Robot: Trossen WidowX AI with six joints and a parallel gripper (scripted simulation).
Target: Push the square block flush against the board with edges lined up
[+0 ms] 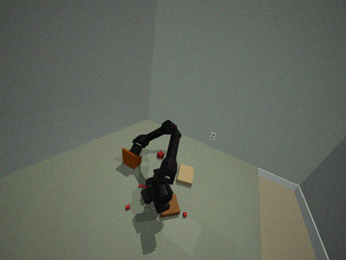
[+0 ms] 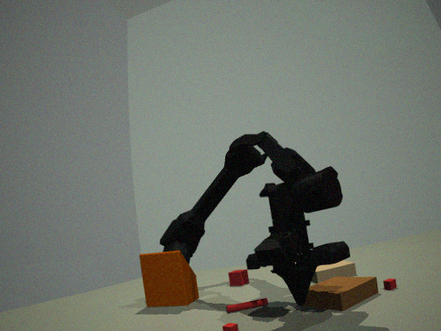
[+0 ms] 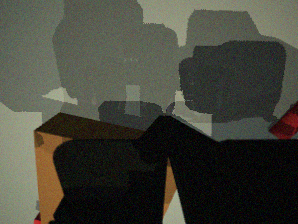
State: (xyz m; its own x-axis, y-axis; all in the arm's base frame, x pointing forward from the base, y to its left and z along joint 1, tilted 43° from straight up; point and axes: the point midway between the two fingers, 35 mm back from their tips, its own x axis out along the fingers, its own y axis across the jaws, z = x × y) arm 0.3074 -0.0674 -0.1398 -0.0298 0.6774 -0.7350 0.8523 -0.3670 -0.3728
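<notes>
Right now the red rod is 11 cm behind my gripper tip and 4 cm to the left of it. The rest, counted from my gripper tip: tan board: 5 cm ahead, 28 cm to the left, 1 cm above; then brown square block: 7 cm ahead, 3 cm to the left, 1 cm above.
</notes>
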